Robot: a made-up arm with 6 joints. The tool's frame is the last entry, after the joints.
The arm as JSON. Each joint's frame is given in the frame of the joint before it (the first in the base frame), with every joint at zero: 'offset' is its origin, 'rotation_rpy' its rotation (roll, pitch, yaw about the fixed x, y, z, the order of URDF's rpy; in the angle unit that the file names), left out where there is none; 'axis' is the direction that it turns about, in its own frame. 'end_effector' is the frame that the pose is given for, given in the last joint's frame.
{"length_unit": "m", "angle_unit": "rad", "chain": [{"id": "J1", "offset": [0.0, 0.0, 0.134], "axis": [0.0, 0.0, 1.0]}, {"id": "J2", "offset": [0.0, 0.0, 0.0], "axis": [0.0, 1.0, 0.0]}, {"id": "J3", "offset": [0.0, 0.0, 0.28], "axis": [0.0, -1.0, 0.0]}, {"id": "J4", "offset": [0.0, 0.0, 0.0], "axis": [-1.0, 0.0, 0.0]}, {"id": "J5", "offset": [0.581, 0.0, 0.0], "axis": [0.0, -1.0, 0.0]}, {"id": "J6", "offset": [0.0, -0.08, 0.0], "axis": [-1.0, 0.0, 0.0]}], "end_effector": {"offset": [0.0, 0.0, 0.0]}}
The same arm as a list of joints. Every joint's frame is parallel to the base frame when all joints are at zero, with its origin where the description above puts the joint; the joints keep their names.
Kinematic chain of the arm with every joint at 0, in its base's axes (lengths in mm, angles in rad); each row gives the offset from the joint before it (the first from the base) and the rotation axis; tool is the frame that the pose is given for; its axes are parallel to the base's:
J1: xyz 0 0 134 axis +z
J2: xyz 0 0 0 axis +y
J3: xyz 0 0 280 axis -y
J4: xyz 0 0 0 axis -x
J5: xyz 581 0 0 axis -y
J6: xyz 0 -80 0 axis -x
tool: xyz 0 0 0

